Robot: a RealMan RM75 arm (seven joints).
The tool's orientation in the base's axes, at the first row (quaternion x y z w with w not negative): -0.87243, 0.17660, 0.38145, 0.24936
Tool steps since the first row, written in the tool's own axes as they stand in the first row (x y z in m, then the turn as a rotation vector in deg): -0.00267, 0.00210, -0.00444, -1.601, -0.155, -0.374; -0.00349, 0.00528, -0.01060, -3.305, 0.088, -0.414; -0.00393, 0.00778, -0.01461, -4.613, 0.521, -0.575; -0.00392, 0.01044, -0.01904, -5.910, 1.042, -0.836; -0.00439, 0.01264, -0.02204, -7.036, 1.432, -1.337; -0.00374, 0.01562, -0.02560, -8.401, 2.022, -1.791
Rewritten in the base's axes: -0.00021, -0.00392, 0.00398, -0.742, 0.102, 1.472; 0.00123, -0.00992, 0.00724, -1.942, 0.082, 2.706; 0.00202, -0.01419, 0.00917, -2.910, -0.207, 3.656; 0.00326, -0.01888, 0.01095, -3.858, -0.627, 4.630; 0.00359, -0.02232, 0.01240, -4.491, -1.097, 5.654; 0.00458, -0.02685, 0.01309, -5.406, -1.674, 6.771
